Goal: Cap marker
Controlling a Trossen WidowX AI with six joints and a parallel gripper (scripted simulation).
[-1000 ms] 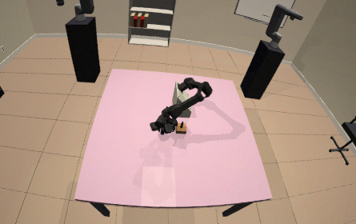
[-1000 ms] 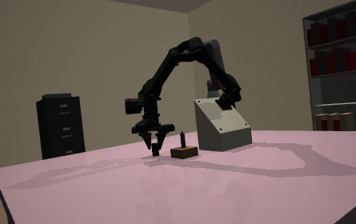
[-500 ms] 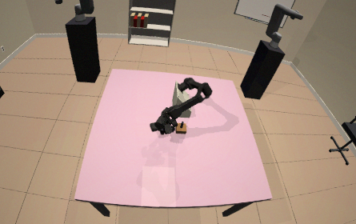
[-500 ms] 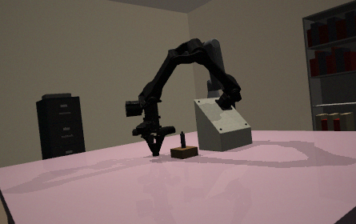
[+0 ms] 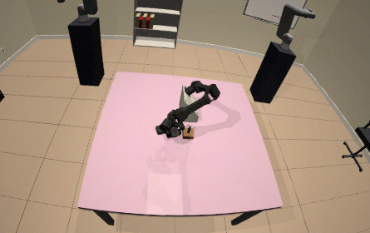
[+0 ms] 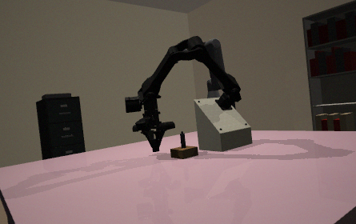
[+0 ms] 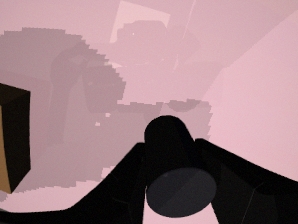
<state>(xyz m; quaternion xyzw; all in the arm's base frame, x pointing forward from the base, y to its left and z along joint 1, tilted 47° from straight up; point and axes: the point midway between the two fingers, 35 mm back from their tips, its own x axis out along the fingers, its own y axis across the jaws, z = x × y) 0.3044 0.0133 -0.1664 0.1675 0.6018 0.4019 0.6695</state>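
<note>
My gripper tip is 40 mm past the tan holder block, 140 mm to the right of it and 20 mm above it. From my gripper tip the other things lie so: black cap: 10 mm above.
</note>
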